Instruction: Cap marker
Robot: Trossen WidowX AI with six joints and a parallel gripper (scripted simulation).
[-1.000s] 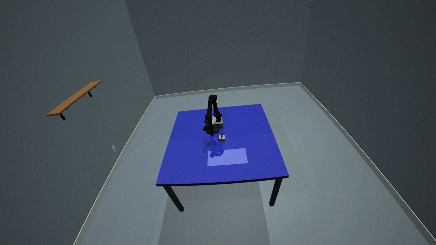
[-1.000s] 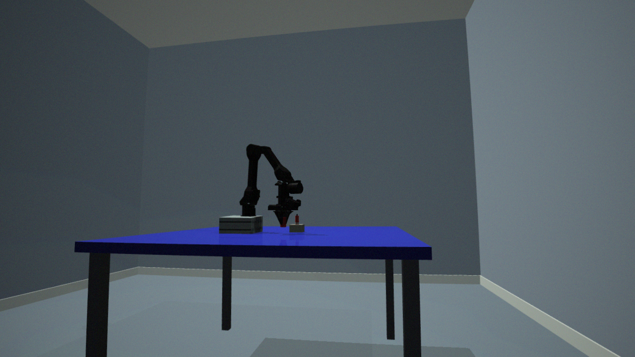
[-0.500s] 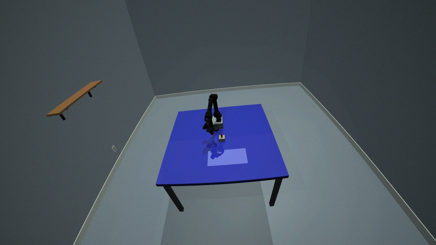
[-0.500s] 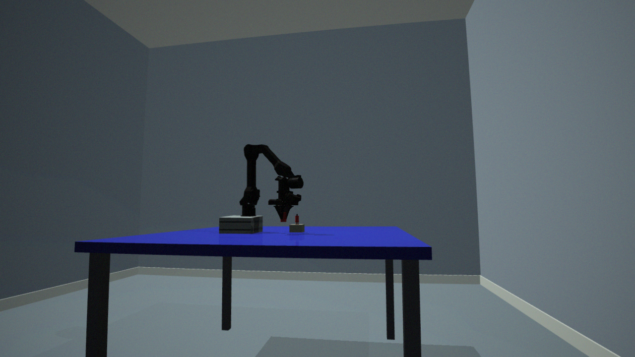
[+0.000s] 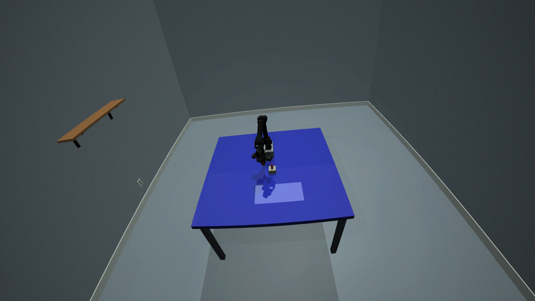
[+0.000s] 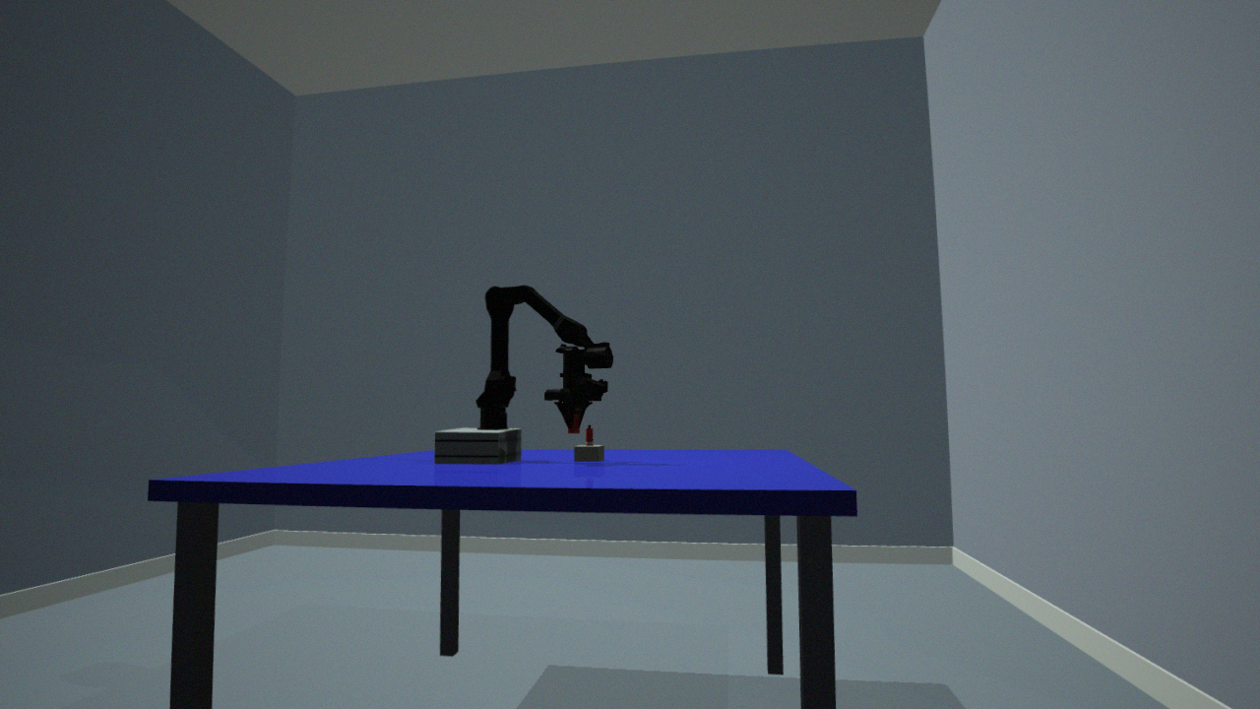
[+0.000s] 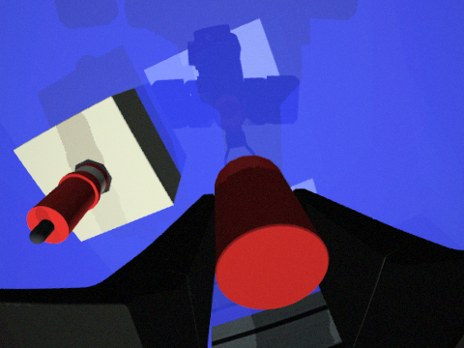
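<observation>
Right now my gripper tip is 80 mm to the right of the holder block, 70 mm above it and 10 mm short of it. From my gripper tip the other things lie so: red cap (10 mm above).
</observation>
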